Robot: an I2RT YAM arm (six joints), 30 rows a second.
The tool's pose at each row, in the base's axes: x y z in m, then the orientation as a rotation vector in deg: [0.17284 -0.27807 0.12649 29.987 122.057 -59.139]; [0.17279 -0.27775 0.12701 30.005 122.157 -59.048]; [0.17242 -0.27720 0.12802 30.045 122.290 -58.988]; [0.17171 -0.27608 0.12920 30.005 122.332 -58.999]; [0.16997 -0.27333 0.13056 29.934 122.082 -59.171]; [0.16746 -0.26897 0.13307 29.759 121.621 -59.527]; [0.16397 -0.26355 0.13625 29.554 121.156 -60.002]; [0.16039 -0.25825 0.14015 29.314 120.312 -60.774]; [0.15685 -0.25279 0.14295 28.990 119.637 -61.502]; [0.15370 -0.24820 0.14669 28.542 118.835 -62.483]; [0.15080 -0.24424 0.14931 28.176 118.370 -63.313]
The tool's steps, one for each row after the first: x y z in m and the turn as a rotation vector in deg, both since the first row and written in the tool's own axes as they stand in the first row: [-0.00033 -0.00011 -0.00050 -0.075 0.081 0.004]; [-0.00080 -0.00052 -0.00154 -0.128 0.203 -0.006]; [-0.00114 -0.00089 -0.00324 -0.139 0.221 -0.051]; [-0.00083 -0.00100 -0.00675 0.002 0.001 -0.054]; [-0.00077 -0.00121 -0.01237 0.278 -0.420 -0.100]; [-0.00048 -0.00173 -0.01953 0.629 -0.841 -0.210]; [-0.00068 -0.00275 -0.02695 1.248 -1.556 -0.302]; [-0.00008 -0.00308 -0.03400 1.783 -2.168 -0.499]; [-0.00049 -0.00418 -0.04061 2.486 -2.904 -0.822]; [-0.00026 -0.00492 -0.04612 3.047 -3.337 -1.180]
